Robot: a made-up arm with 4 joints.
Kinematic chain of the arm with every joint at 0, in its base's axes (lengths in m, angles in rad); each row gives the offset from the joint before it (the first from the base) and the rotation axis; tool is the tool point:
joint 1: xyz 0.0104 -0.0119 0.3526 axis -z
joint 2: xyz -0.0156 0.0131 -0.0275 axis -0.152 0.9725 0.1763
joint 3: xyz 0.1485 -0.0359 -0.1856 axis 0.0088 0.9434 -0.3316
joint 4: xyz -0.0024 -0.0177 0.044 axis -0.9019 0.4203 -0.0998
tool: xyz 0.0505 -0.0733 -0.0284
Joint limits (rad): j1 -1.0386..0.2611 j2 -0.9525..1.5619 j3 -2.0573..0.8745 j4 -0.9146..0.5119
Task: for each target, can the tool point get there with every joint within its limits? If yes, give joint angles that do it. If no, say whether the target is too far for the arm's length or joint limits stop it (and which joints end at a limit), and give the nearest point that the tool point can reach.
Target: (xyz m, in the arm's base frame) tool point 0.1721 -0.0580 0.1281
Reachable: yes | joints -0.2936 0.3172 -0.6331 -0.2521
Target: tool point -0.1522 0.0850 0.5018
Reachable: no: joint limits stop it (at a limit: joint 1, joint 2, joint 4) | nearest point 0.1379 0.0805 0.3633 | short by 0.322 m
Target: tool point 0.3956 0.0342 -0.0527
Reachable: no: too far | nearest point 0.2189 0.0131 0.1132 | short by 0.243 m
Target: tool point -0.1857 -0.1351 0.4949
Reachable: no: joint limits stop it (at a limit: joint 1, joint 2, joint 3, joint 4) | nearest point -0.1055 -0.1271 0.1959 | short by 0.310 m
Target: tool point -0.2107 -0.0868 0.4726
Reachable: no: joint limits stop it (at a limit: joint 1, joint 2, joint 3, joint 4) | nearest point -0.1055 -0.1271 0.1959 | short by 0.299 m
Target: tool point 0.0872 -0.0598 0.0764
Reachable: yes | joints -0.4813 0.8080 -0.6892 -0.6195
